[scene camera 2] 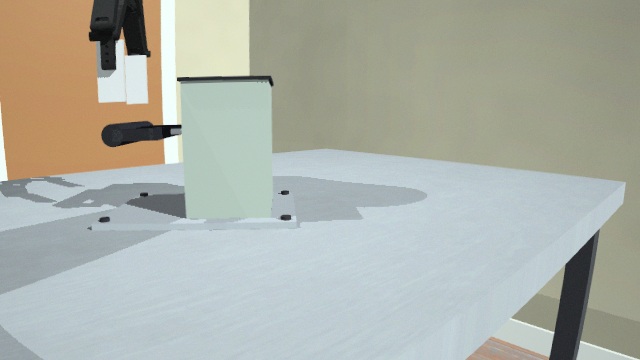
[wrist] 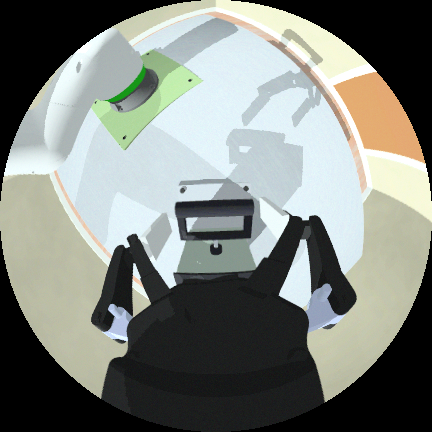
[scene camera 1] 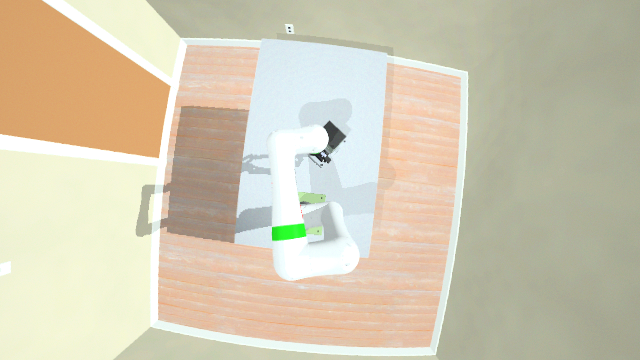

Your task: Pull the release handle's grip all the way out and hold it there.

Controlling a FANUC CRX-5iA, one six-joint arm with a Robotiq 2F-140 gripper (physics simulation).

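The release handle's black grip [scene camera 2: 125, 134] [wrist: 215, 207] is a rectangular loop with a thick round outer bar. It sticks out sideways from a pale green housing [scene camera 2: 227, 150] [wrist: 202, 260] with a black top [scene camera 1: 336, 134] [scene camera 2: 225, 79]. A short light rod shows between grip and housing. My gripper [scene camera 2: 124, 82] [wrist: 213, 214] is open and empty. In the wrist view its pale pads stand wide, one beyond each end of the grip. In scene camera 2 the pads hang above the grip, apart from it. In scene camera 1 the arm and gripper partly hide the handle.
The housing stands on a light base plate [scene camera 2: 150, 226] with dark bolts, on the pale table [scene camera 1: 320, 75] [scene camera 2: 400, 280]. The arm [scene camera 1: 285, 190] [wrist: 75, 100] rises from a green mounting plate [scene camera 1: 312, 197] [wrist: 175, 75]. Walls stand beyond the table.
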